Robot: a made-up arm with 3 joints. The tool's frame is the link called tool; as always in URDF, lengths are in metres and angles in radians.
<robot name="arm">
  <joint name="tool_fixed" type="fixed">
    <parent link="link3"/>
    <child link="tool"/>
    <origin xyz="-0.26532 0.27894 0.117" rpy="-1.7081 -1.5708 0"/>
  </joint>
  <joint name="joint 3" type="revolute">
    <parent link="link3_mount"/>
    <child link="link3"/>
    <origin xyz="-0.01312 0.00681 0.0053" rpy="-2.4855 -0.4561 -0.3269"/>
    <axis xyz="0 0 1"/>
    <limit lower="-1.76" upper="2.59"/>
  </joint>
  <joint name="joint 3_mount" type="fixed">
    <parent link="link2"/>
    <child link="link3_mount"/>
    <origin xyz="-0.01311 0.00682 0.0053" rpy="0 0 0"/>
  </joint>
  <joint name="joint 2" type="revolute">
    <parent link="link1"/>
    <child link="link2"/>
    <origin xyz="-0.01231 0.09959 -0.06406" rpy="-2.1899 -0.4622 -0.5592"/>
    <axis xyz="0 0 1"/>
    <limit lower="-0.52" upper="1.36"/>
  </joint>
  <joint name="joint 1" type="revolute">
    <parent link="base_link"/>
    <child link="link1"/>
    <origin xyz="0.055 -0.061 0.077" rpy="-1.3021 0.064 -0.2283"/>
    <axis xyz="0 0 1"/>
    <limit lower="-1" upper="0.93"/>
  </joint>
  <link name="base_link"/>
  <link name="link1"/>
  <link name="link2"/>
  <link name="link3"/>
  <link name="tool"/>
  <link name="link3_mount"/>
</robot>
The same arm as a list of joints. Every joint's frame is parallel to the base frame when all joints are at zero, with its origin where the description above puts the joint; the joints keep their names.
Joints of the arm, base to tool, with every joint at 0 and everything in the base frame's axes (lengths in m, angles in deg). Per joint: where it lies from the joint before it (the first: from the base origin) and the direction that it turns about. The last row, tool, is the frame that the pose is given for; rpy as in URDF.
joint 1: axis 0.234695 0.93528 0.264894 offset 0.055 -0.061 0.077
joint 2: axis 0.511291 -0.482192 -0.711388 offset -0.027 -0.03 -0.112
joint 3: axis -0.0001 -0.0001 1 offset -0.019 -0.02 -0.015
tool: offset -0.301 0.24 0.117 rpy 31.6 -89.99 -121.6
Joint limits (deg, base to tool): -57.3..53.29 -29.79..77.92 -100.84..148.4

